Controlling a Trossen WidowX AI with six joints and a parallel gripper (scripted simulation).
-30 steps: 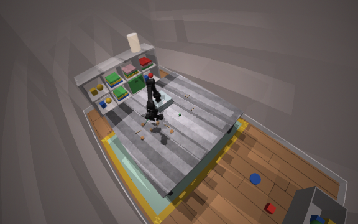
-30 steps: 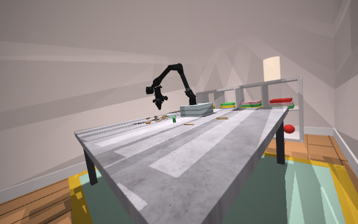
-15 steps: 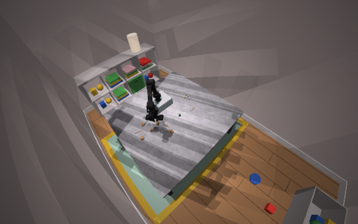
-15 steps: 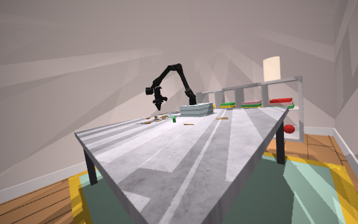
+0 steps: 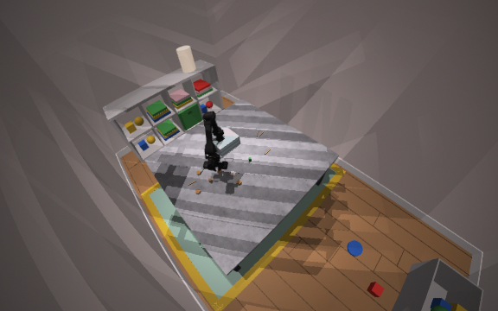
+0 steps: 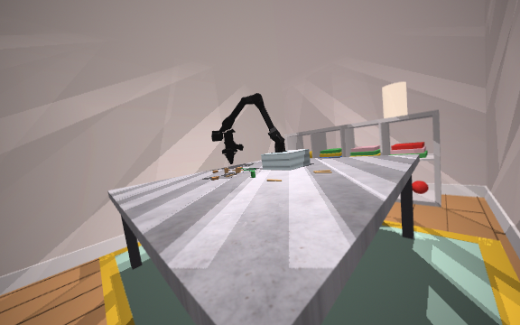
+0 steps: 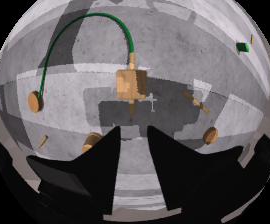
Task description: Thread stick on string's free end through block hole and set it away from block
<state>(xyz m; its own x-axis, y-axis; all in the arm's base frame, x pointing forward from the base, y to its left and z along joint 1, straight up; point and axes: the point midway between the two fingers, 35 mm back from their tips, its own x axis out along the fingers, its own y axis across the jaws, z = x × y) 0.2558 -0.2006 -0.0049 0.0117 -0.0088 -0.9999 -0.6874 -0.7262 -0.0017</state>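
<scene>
The wooden block is 30 mm behind my gripper tip, 20 mm to the left of it and 40 mm below it. The rest, counted from my gripper tip: green piece: 50 mm ahead, 290 mm to the left, 40 mm below.
</scene>
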